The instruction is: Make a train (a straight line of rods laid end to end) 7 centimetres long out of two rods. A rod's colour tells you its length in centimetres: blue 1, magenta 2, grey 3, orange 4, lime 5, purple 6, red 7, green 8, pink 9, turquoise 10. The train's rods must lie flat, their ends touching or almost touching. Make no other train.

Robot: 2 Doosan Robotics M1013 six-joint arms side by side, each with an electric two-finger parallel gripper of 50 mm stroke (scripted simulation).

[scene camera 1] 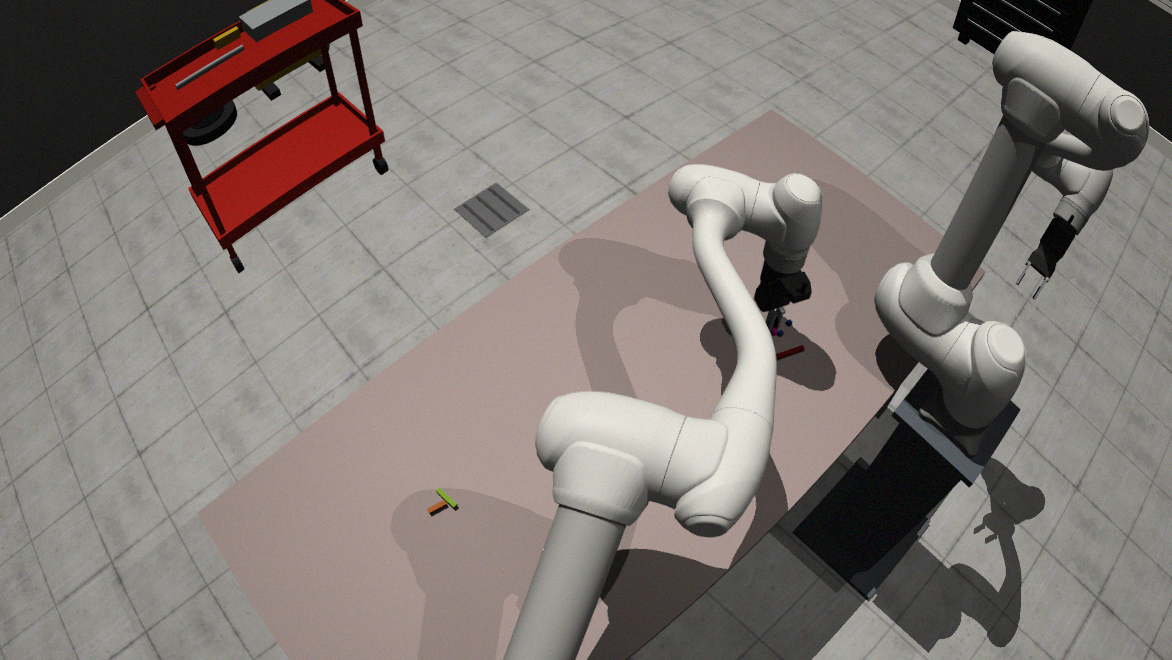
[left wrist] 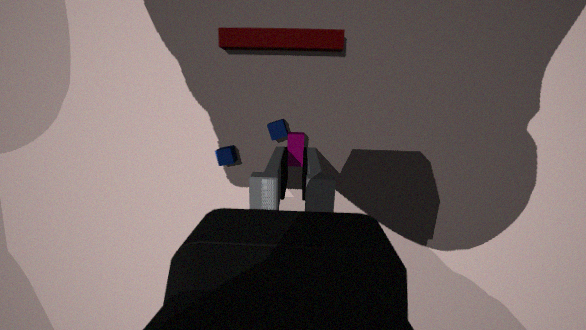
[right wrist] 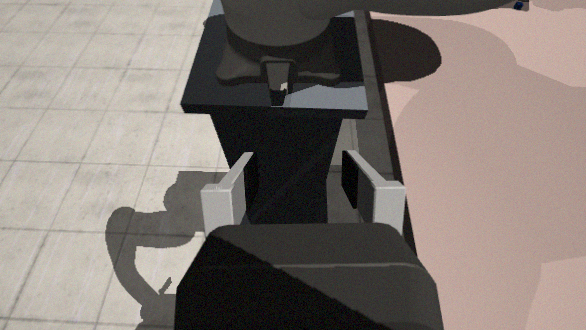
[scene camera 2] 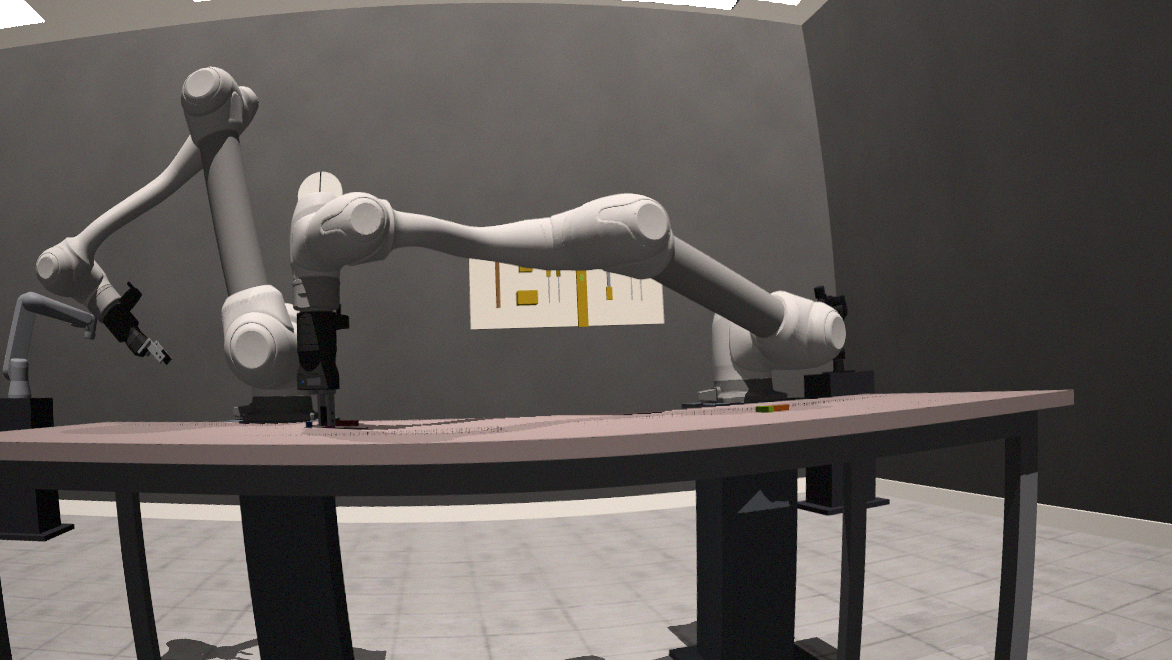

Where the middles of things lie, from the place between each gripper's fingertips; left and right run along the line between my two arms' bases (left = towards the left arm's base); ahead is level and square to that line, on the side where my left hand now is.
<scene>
I see the red rod (left wrist: 284, 39) 70 mm behind my left hand (scene camera 2: 327, 425), 20 mm to the left of it and 20 mm below it.
Now: the red rod 400 mm ahead of my right hand (scene camera 2: 166, 360), 500 mm to the left of it and 150 mm below it.
</scene>
